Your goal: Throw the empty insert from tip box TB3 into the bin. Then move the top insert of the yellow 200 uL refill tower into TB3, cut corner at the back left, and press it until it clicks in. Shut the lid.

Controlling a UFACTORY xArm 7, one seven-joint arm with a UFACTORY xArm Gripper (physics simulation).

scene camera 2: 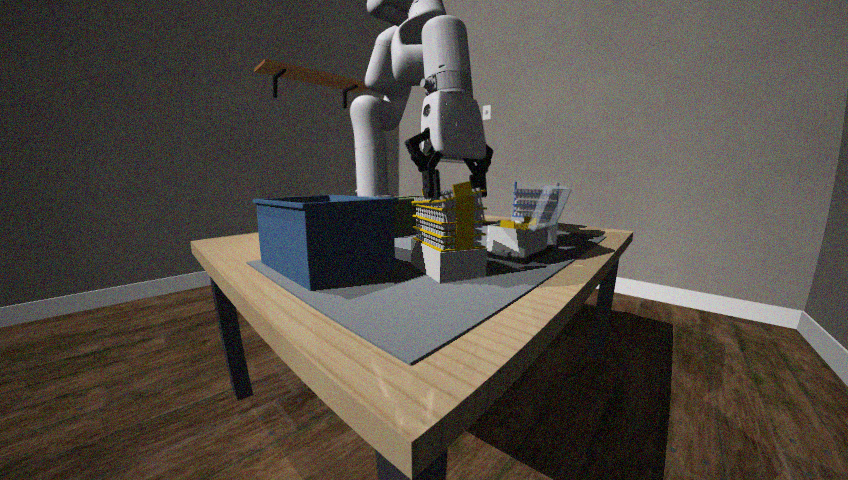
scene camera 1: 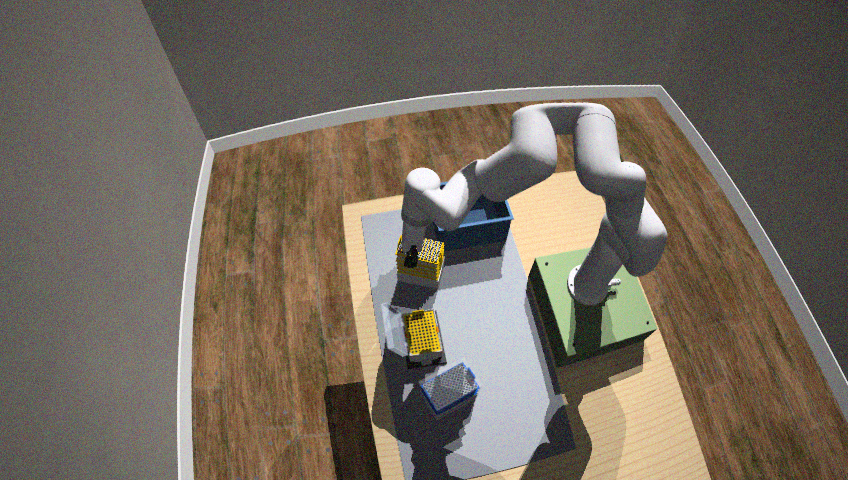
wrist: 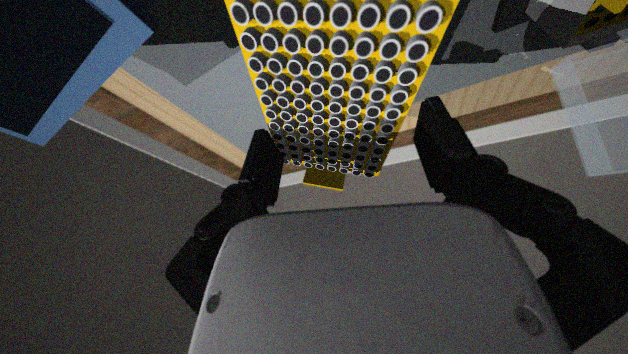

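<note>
The yellow refill tower (scene camera 1: 431, 268) (scene camera 2: 433, 227) (wrist: 336, 72) stands upright, its top insert full of tips. My gripper (scene camera 1: 411, 256) (scene camera 2: 455, 189) (wrist: 340, 132) is open and empty, its fingertips around the level of the tower's top at one end. In the wrist view the left finger overlaps the tower's edge and the right finger stands clear of it. Tip box TB3 (scene camera 1: 427, 359) (scene camera 2: 516, 242) holds the empty yellow insert (scene camera 1: 423, 331) (wrist: 607, 17), with open holes. Its clear lid (scene camera 1: 393, 330) (scene camera 2: 552, 208) (wrist: 580, 117) stands open. The blue bin (scene camera 1: 476, 233) (scene camera 2: 351, 243) (wrist: 129, 37) is beside the tower; its inside is mostly hidden.
A blue tip rack (scene camera 1: 449, 387) (scene camera 2: 526, 201) stands near TB3 on the grey mat (scene camera 1: 493, 339) (scene camera 2: 404, 324). The green base block (scene camera 1: 624, 321) carries the arm on the wooden table (scene camera 1: 550, 220) (scene camera 2: 333, 362). A wall shelf (scene camera 2: 309, 76) hangs behind.
</note>
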